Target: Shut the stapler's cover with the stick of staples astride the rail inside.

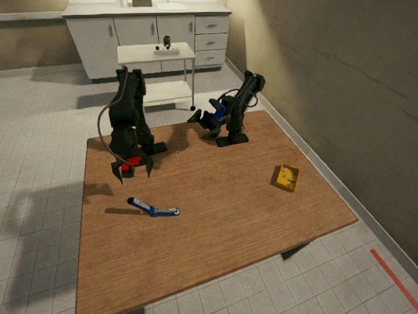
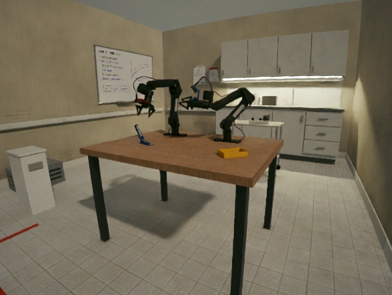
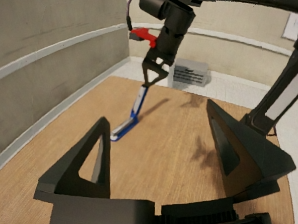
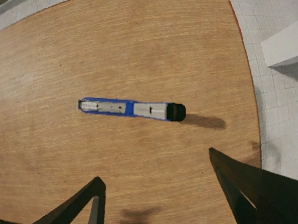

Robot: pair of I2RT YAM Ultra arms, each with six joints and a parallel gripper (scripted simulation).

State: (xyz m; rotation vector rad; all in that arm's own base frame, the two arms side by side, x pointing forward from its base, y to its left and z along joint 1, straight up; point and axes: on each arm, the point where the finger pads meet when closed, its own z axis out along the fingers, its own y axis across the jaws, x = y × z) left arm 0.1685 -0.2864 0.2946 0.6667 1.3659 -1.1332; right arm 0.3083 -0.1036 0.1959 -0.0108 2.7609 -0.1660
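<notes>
Now: the stapler 6 cm ahead of my right hand, 4 cm to the left of it and 15 cm below it. The rest, counted from my right hand: yellow tray (1 cm ahead, 73 cm to the left, 18 cm below).
</notes>
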